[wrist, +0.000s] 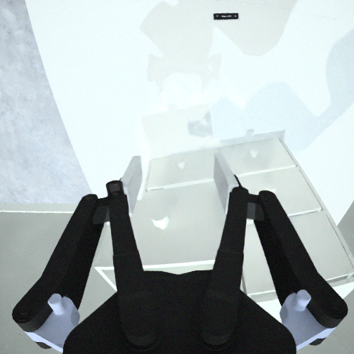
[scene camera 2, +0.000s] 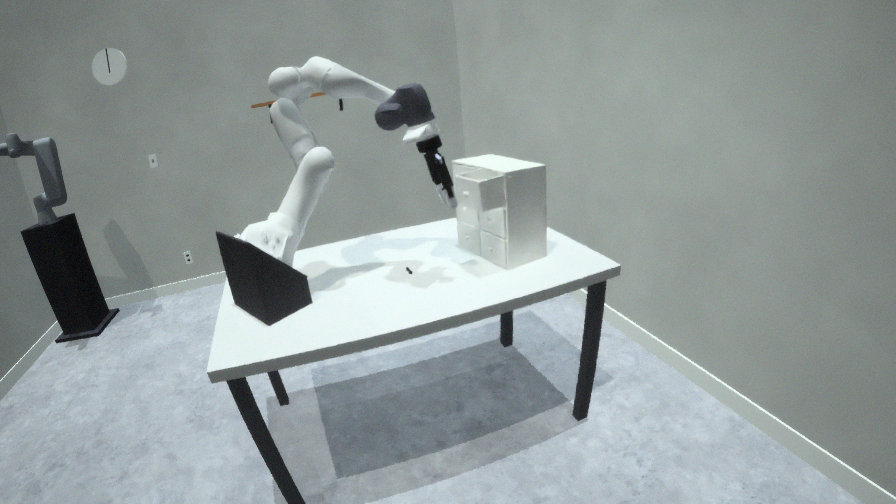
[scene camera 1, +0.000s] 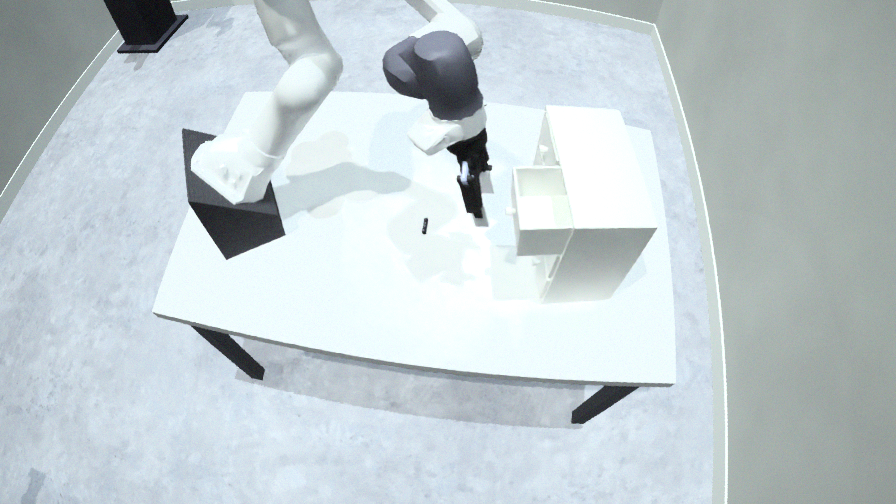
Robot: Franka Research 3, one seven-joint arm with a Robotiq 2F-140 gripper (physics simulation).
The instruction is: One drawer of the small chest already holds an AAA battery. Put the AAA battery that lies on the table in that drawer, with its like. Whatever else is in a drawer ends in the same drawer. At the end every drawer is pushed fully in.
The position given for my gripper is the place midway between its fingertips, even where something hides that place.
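There's a white chest here, which I can see in scene camera 1 (scene camera 1: 613, 220) and in scene camera 2 (scene camera 2: 525, 182), and there's a drawer (scene camera 1: 542, 221) too. As for my gripper, it's at (scene camera 1: 485, 208), at (scene camera 2: 449, 204) and, in the wrist view, at (wrist: 177, 166).
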